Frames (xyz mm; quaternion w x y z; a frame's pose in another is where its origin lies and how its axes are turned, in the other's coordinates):
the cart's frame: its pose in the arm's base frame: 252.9 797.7 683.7 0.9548 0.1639 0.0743 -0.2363
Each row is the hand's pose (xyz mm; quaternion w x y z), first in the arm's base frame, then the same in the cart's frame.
Working: the arm's base frame: its pose in the cart's frame: 268.7 -976.0 -378.0 0.9549 -0.1639 -0.0743 0.2363

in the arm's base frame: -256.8 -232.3 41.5 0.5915 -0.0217 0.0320 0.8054
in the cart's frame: 133.5 -1280.5 -274.9 0.3733 -0.1851 0.1135 0.9020
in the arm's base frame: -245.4 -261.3 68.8 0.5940 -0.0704 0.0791 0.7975
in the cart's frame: 149.9 -1291.7 -238.5 0.3731 -0.2425 0.1455 0.8837
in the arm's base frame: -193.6 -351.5 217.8 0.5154 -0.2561 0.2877 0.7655
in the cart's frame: 201.1 -1301.0 -64.4 0.2906 -0.4539 0.3014 0.7866
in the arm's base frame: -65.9 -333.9 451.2 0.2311 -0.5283 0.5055 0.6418
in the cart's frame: 254.5 -1160.7 156.0 0.0200 -0.7095 0.4459 0.5453
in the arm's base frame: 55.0 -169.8 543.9 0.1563 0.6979 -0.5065 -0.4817
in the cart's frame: 270.1 -940.4 193.3 0.3398 0.7962 -0.4093 -0.2881
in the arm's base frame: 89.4 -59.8 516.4 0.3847 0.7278 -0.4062 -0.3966
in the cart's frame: 259.4 -839.9 131.5 0.5502 0.7574 -0.3095 -0.1671
